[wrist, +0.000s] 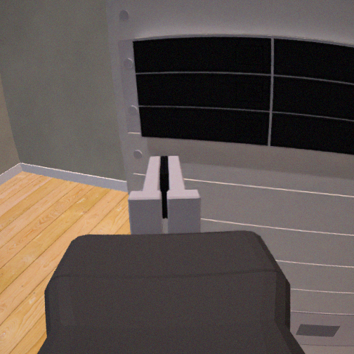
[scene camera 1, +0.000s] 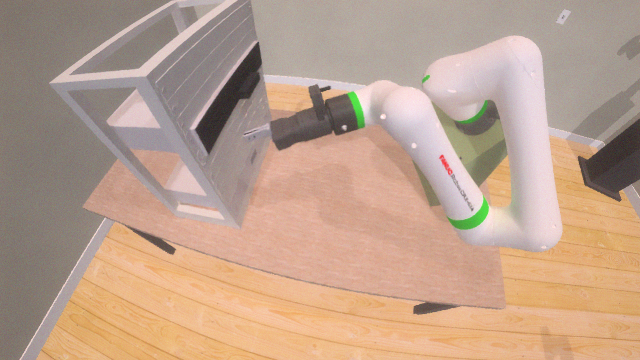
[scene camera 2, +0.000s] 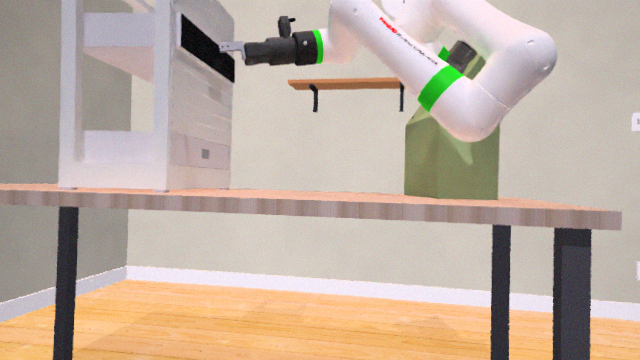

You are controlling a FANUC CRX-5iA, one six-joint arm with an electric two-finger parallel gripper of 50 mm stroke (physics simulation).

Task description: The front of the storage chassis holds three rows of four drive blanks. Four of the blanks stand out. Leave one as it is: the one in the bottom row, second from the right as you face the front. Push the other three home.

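Seen in the pictures: gripper, fingertip midpoint: [scene camera 1: 245,137] [scene camera 2: 219,48]; arm's base, origin of the base link: [scene camera 1: 475,114].
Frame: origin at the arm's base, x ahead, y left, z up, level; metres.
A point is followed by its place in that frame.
Observation:
The storage chassis's black front [scene camera 1: 220,110] {x 0.625, y 0.440, z 0.068 m} [scene camera 2: 205,47] {x 0.642, y 0.392, z 0.069 m} [wrist: 200,55] is set in a grey rack. In the wrist view its two left columns show three rows each, and these blanks look level with one another. In scene camera 1, a dark blank [scene camera 1: 249,91] {x 0.640, y 0.313, z 0.040 m} stands out toward the right part of the front. Its row, and whether a second blank stands out beside it, cannot be told. The right columns are outside the wrist view. My gripper [scene camera 1: 244,135] {x 0.526, y 0.464, z 0.034 m} [scene camera 2: 220,46] {x 0.526, y 0.464, z 0.034 m} [wrist: 164,174] is shut and empty, in front of the rack; in the wrist view its tips appear below the bottom row's left blank.
The grey rack [scene camera 1: 145,75] {x 0.593, y 0.579, z 0.264 m} [scene camera 2: 161,100] {x 0.606, y 0.586, z -0.125 m} stands on the table [scene camera 1: 300,225] {x 0.409, y 0.456, z -0.361 m} [scene camera 2: 300,202] {x 0.187, y 0.588, z -0.368 m}. Grey panels lie above and below the black front. The green pedestal [scene camera 1: 440,185] [scene camera 2: 450,165] {x -0.033, y 0.134, z -0.267 m} stands under the arm. A wall shelf [scene camera 2: 345,83] is behind the arm in scene camera 2.

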